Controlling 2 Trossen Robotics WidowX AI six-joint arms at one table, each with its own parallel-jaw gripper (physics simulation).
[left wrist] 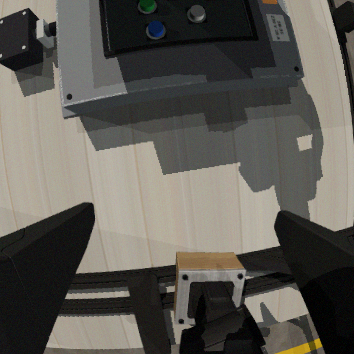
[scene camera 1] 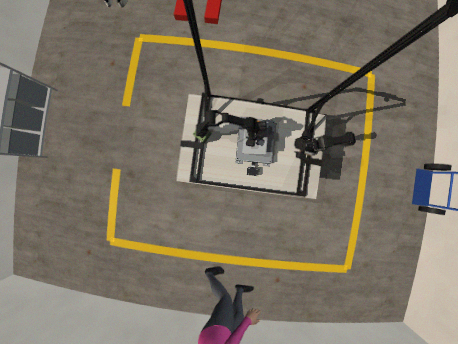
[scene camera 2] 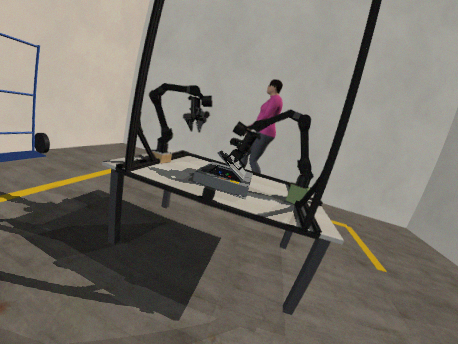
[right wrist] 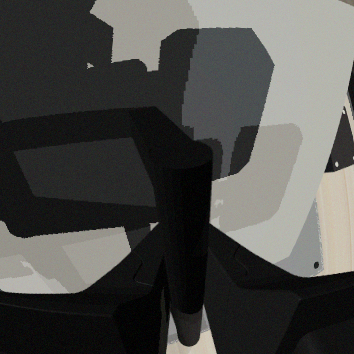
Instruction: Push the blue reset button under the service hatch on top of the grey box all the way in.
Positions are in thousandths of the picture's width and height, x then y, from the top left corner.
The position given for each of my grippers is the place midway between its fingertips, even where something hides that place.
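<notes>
There is a service hatch (right wrist: 343, 343) that I can see. My right gripper (right wrist: 510, 634) is visible too, and as for my left gripper (left wrist: 530, 612), it is open and holds nothing.
</notes>
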